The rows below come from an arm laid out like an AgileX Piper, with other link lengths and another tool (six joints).
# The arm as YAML. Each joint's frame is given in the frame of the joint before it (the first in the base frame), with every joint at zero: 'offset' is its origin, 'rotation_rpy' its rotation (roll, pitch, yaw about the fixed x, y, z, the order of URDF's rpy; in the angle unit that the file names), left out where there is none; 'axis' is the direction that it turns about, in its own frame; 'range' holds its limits. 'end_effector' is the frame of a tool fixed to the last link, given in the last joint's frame.
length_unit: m
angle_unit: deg
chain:
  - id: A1
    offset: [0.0, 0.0, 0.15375]
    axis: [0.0, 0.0, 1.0]
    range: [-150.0, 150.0]
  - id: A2
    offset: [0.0, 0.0, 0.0]
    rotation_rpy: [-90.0, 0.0, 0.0]
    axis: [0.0, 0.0, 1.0]
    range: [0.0, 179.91]
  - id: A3
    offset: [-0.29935, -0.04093, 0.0]
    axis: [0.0, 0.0, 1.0]
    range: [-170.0, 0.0]
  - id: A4
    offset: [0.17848, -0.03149, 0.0]
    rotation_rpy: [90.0, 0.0, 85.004]
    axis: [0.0, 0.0, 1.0]
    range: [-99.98, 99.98]
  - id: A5
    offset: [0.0, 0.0, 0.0]
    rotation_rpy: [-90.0, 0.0, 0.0]
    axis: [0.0, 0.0, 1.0]
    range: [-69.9, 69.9]
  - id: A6
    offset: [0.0, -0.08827, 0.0]
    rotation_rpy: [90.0, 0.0, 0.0]
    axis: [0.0, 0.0, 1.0]
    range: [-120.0, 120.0]
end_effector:
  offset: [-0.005, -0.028, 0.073]
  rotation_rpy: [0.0, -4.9, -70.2]
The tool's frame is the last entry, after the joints.
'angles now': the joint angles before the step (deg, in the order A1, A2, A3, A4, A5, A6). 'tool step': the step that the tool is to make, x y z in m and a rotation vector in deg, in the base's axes. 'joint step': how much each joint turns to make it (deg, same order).
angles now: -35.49, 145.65, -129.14, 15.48, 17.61, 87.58
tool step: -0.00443, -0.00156, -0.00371, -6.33, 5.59, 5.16
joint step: 0.00, 0.00, 0.00, -0.20, 1.75, -9.55
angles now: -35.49, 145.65, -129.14, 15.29, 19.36, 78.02
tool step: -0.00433, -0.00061, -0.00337, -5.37, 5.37, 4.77
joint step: 0.10, -0.06, 0.00, -1.14, 2.06, -7.61
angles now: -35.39, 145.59, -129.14, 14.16, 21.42, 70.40
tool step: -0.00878, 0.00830, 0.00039, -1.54, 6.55, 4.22
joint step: 0.40, -1.28, 0.00, -2.47, 6.23, -3.50
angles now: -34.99, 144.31, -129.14, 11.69, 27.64, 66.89
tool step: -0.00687, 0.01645, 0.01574, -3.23, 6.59, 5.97
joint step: 1.55, -2.94, -0.01, -3.33, 7.07, -4.26
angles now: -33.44, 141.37, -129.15, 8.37, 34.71, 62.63
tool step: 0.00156, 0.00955, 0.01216, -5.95, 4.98, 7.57
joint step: 1.59, -0.85, -2.17, -2.11, 4.63, -7.70
